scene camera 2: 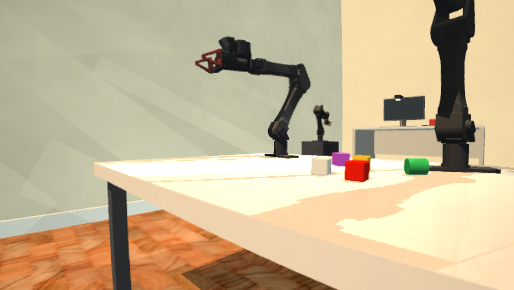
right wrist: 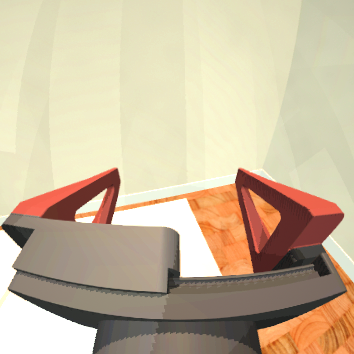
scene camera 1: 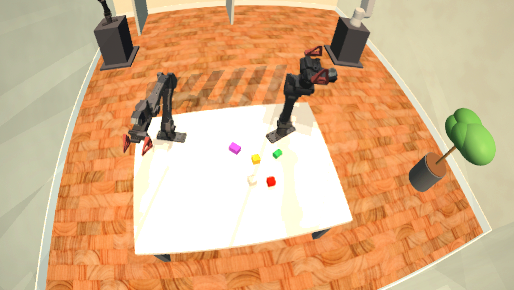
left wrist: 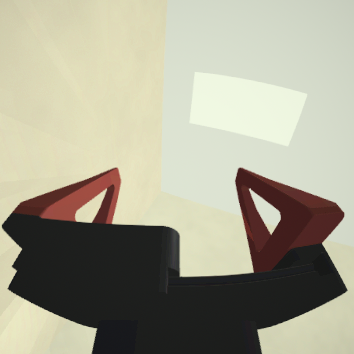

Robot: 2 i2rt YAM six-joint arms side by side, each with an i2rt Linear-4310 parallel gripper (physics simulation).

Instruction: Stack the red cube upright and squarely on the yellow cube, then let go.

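Observation:
The red cube (scene camera 1: 271, 181) (scene camera 2: 357, 171) sits on the white table, apart from the yellow cube. The yellow cube (scene camera 1: 256, 159) (scene camera 2: 362, 158) lies farther back on the table; in scene camera 2 it is mostly hidden behind the red cube. My left gripper (scene camera 1: 318, 64) (left wrist: 177, 173) is open and empty, raised high, far from both cubes. My right gripper (scene camera 1: 136, 145) (scene camera 2: 207, 62) (right wrist: 177, 174) is open and empty, raised above the table's left edge in scene camera 1, far from both cubes.
A white block (scene camera 1: 252, 180) (scene camera 2: 321, 166) stands beside the red cube. A green cylinder (scene camera 1: 277, 153) (scene camera 2: 416, 166) lies right of the yellow cube, and a purple block (scene camera 1: 235, 148) (scene camera 2: 341, 159) lies to its left in scene camera 1. A potted plant (scene camera 1: 426, 172) stands on the floor.

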